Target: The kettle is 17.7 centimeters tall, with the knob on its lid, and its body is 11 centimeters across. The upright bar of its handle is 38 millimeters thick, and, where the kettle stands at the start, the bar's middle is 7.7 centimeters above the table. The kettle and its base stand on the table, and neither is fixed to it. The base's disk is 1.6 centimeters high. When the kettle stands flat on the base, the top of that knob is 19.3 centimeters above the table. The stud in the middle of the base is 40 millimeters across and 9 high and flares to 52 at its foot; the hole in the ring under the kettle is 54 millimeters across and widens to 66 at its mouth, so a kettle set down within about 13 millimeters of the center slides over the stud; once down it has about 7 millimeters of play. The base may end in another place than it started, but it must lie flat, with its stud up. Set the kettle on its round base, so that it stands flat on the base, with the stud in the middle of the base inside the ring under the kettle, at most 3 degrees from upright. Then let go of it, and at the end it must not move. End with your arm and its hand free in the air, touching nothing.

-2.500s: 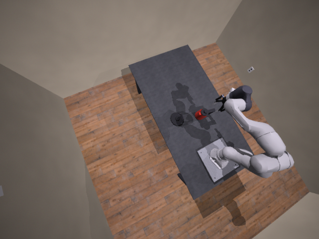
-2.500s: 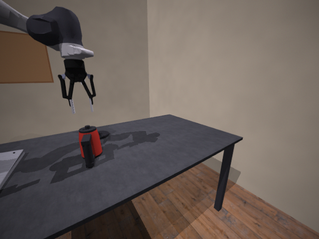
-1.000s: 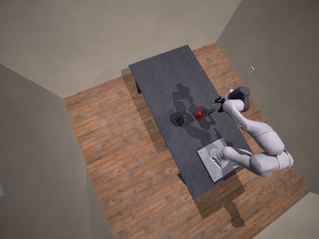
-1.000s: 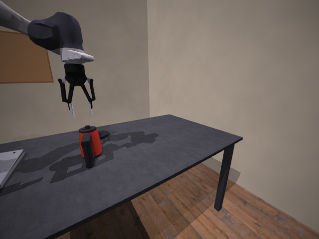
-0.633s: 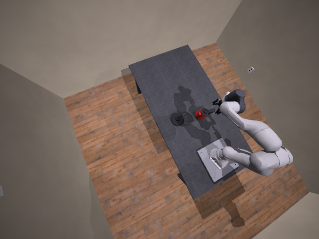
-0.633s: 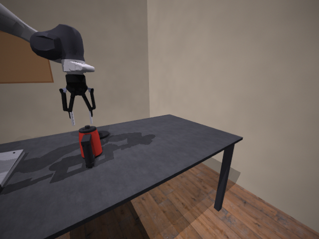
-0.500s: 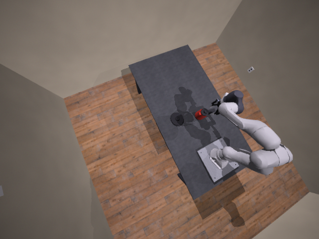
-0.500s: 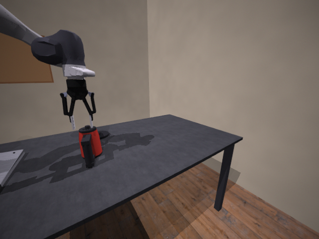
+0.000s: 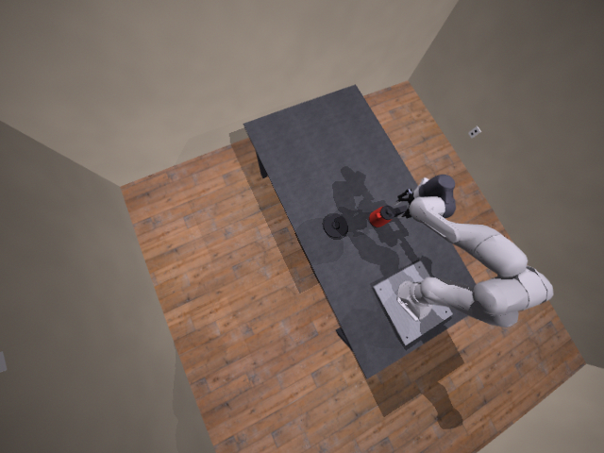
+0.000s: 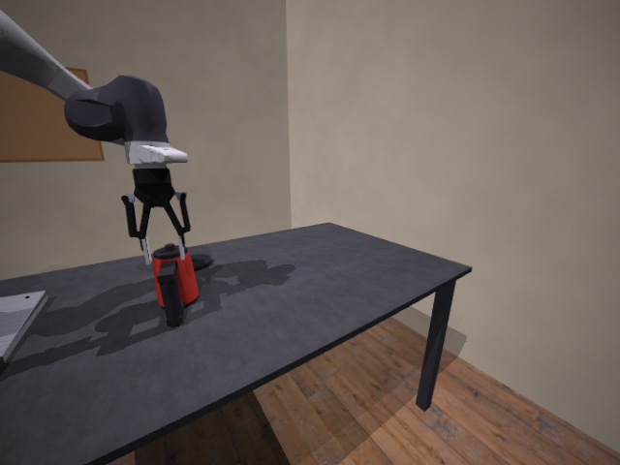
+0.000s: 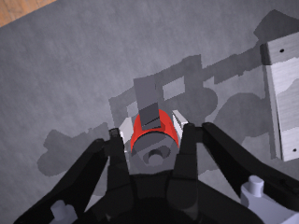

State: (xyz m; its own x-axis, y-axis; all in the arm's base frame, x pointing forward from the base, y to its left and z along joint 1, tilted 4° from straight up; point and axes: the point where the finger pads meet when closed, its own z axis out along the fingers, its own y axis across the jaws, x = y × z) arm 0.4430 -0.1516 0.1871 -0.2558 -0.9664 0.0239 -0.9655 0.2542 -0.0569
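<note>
The kettle is 1 cm ahead of my hand, 2 cm to the left of it and 10 cm below it. Also, from my hand: round dark base (12 cm ahead, 32 cm to the left, 17 cm below).
</note>
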